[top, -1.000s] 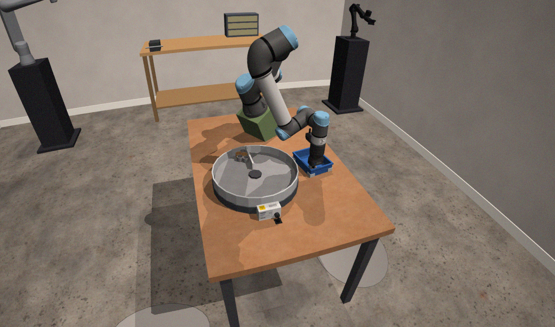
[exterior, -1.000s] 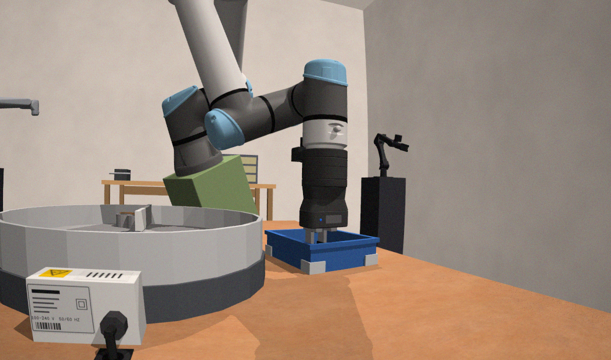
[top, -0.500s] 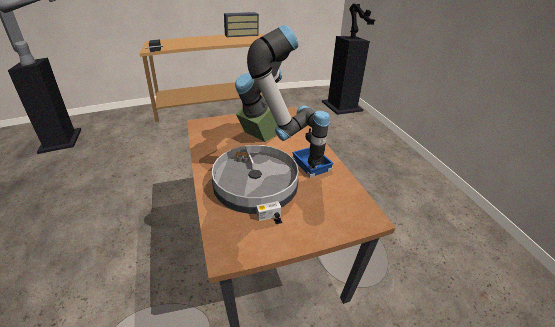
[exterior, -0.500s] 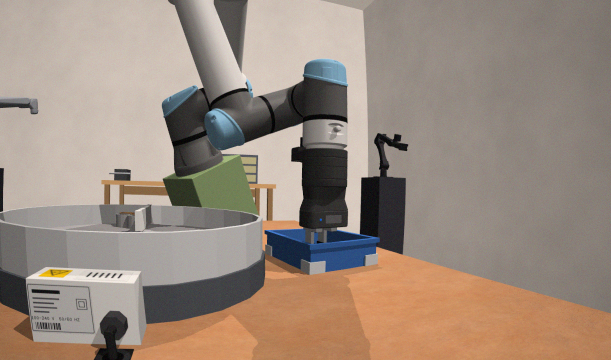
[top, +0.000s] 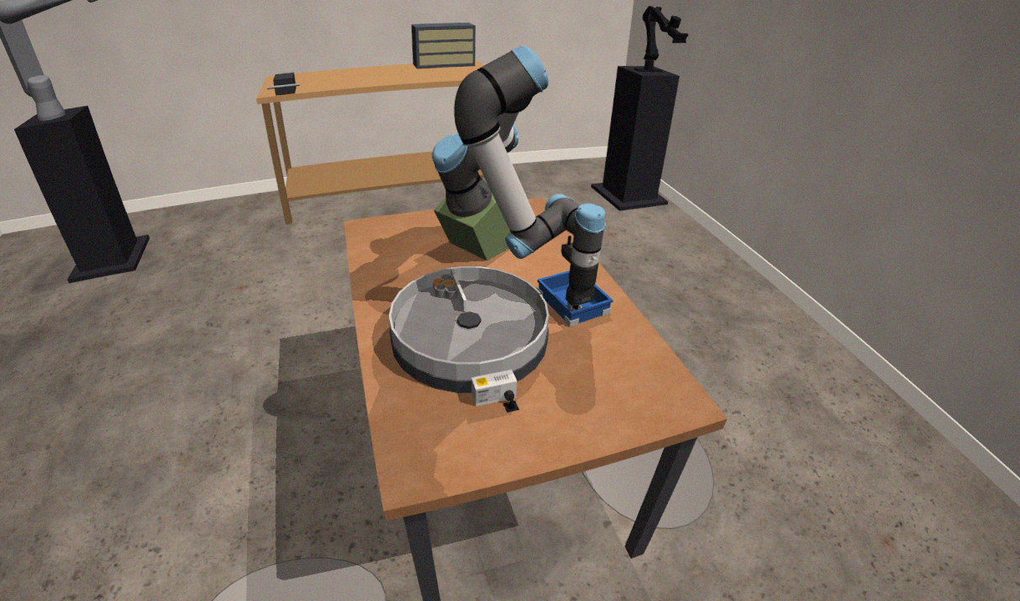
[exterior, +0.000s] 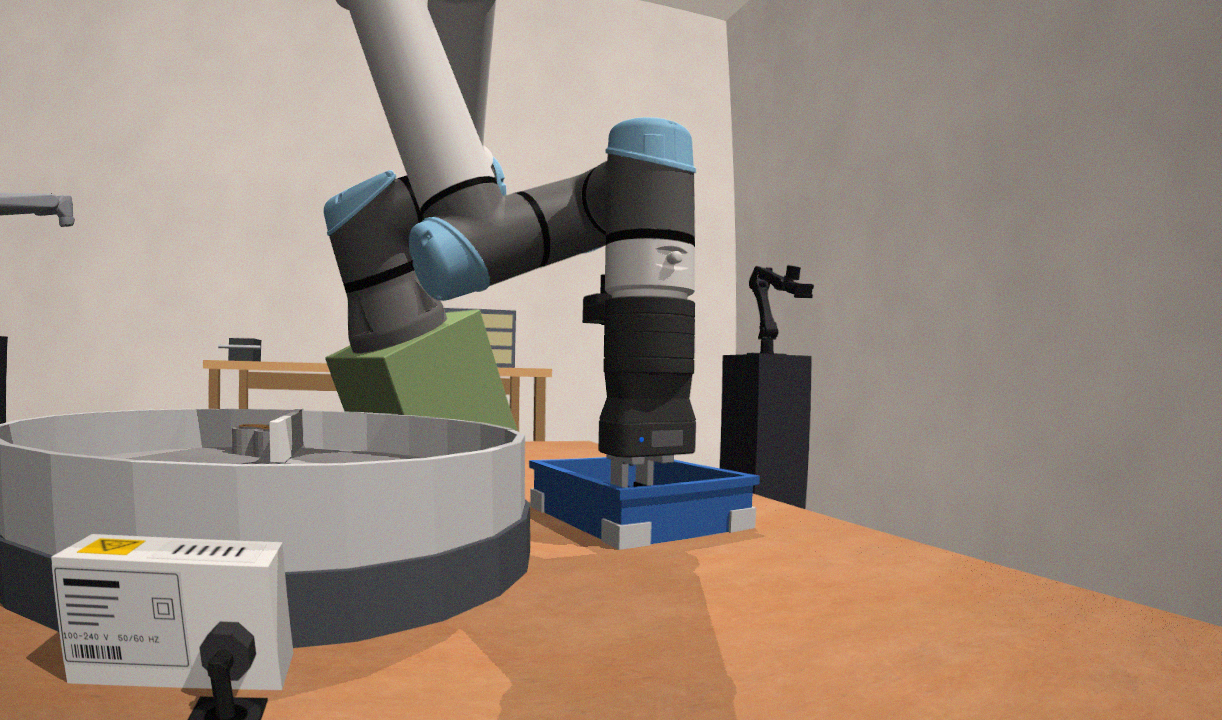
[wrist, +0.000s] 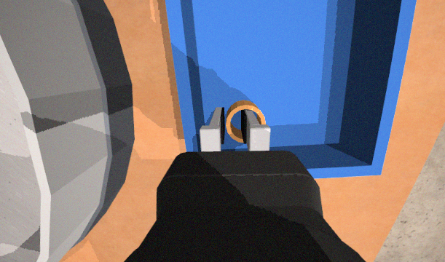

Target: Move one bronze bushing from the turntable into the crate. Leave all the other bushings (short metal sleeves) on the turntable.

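My hand is 6 cm past the blue crate and 3 cm to the right of it. From my hand the other things lie so: grey turntable: 31 cm to the right, 2 cm above, 1 cm behind.
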